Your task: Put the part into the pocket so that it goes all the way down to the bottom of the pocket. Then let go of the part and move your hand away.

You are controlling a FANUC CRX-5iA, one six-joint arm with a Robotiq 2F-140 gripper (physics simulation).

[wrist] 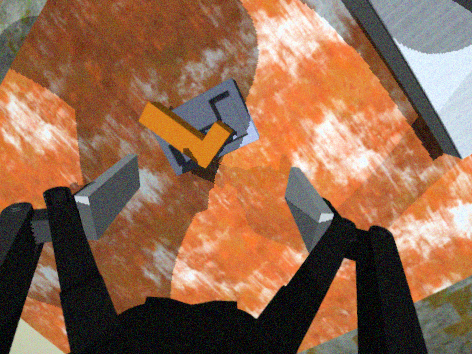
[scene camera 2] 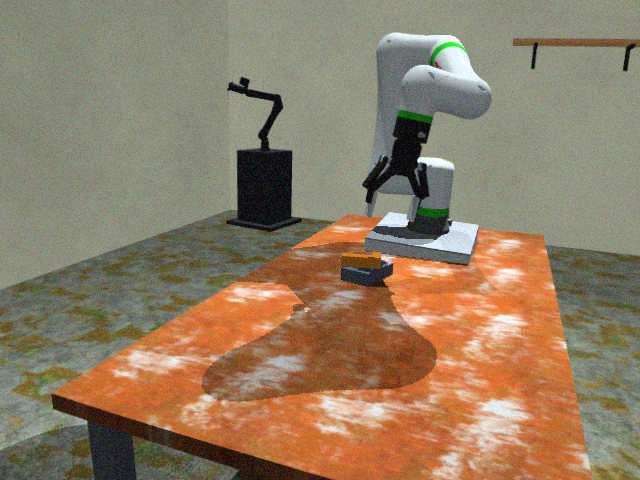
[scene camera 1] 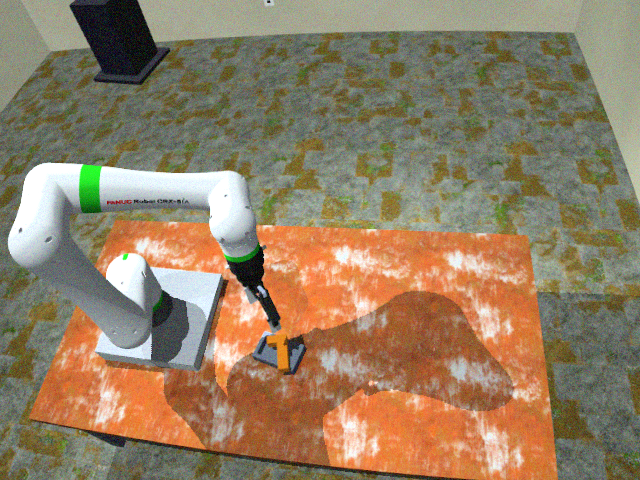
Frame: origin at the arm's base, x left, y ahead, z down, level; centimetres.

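Where they show: gripper, fingertip midpoint: (wrist: pixel 214 176) (scene camera 2: pixel 389 218) (scene camera 1: pixel 265 315); arm's base, origin of the base link: (scene camera 2: pixel 428 228).
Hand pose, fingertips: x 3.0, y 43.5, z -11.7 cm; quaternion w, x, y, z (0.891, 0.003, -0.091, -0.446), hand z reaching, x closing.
Note:
Things, the pixels of their top centre, and the offset from my fingertips. Level surfaces: height alone.
- orange L-shaped part, middle of its top: (wrist: pixel 183 126) (scene camera 2: pixel 361 254) (scene camera 1: pixel 277 351) dx -5.9, dy +3.9, dz +10.5 cm
- grey-blue pocket block, middle of its top: (wrist: pixel 201 130) (scene camera 2: pixel 367 264) (scene camera 1: pixel 278 350) dx -4.4, dy +3.0, dz +13.4 cm
- white table, its level: dz +17.1 cm
The orange L-shaped part (scene camera 1: pixel 282 356) (scene camera 2: pixel 360 259) (wrist: pixel 172 131) lies across the top of the grey-blue pocket block (scene camera 1: pixel 263 356) (scene camera 2: pixel 361 276) (wrist: pixel 200 107). It sits on the block's upper face, not down in the pocket, and its long arm overhangs one edge. Part of the pocket's dark L-shaped outline shows beside it in the wrist view; the rest is hidden beneath the part. My gripper (scene camera 1: pixel 264 311) (scene camera 2: pixel 391 209) (wrist: pixel 214 176) is open wide and empty. It hangs above the table, higher than the part and toward the robot base, touching neither part nor block.
The robot's light base plate (scene camera 1: pixel 206 281) (scene camera 2: pixel 418 248) stands on the orange and white table (scene camera 1: pixel 413 444) (scene camera 2: pixel 491 439), close to the block. A black pedestal (scene camera 1: pixel 116 41) (scene camera 2: pixel 264 186) stands on the floor beyond the table. A wall shelf (scene camera 2: pixel 578 42) shows at upper right in scene camera 2.

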